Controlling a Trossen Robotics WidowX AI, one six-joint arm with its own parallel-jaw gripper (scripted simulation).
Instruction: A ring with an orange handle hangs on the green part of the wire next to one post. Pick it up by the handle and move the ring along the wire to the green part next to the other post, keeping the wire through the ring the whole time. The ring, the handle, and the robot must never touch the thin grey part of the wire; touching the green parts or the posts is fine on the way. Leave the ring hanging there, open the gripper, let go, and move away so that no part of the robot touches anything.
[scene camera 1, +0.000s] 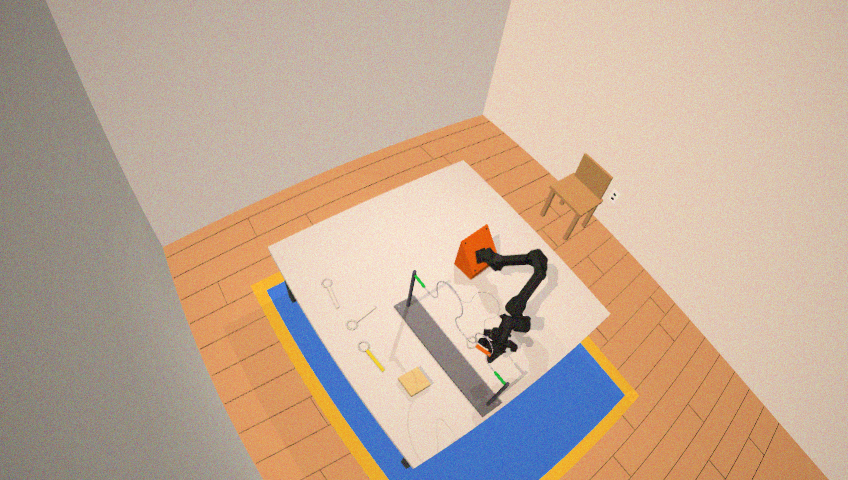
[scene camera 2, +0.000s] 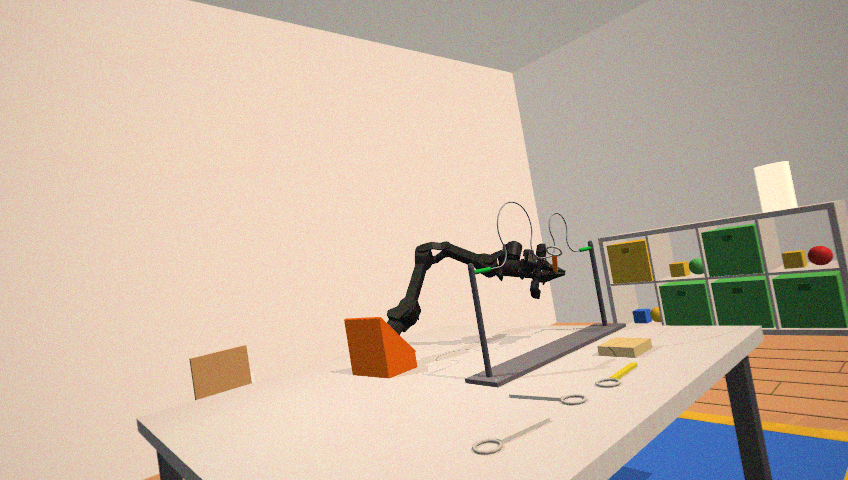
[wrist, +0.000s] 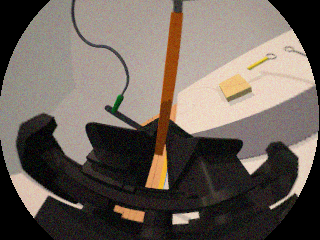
In view: my gripper (scene camera 2: 565, 272) and a tan block (scene camera 2: 617, 347).
My gripper is seen too in scene camera 1 (scene camera 1: 488, 362) and in the wrist view (wrist: 163, 121).
